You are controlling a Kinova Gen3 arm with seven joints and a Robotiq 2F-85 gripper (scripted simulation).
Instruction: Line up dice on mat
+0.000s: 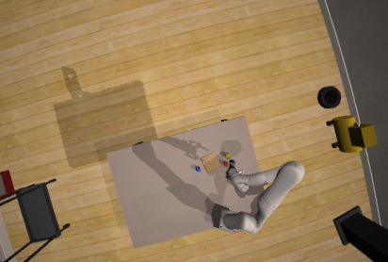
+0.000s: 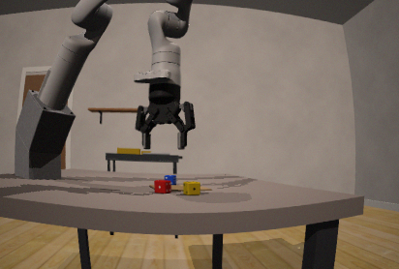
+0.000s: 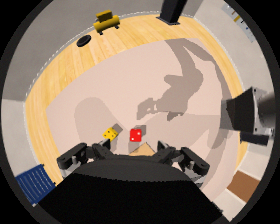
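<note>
The red die is 90 mm below my hand. Round my hand: yellow die (60 mm ahead, 40 mm to the right, 90 mm below); tan mat (60 mm ahead, 110 mm to the left, 110 mm below); blue die (70 mm ahead, 240 mm to the left, 90 mm below).
</note>
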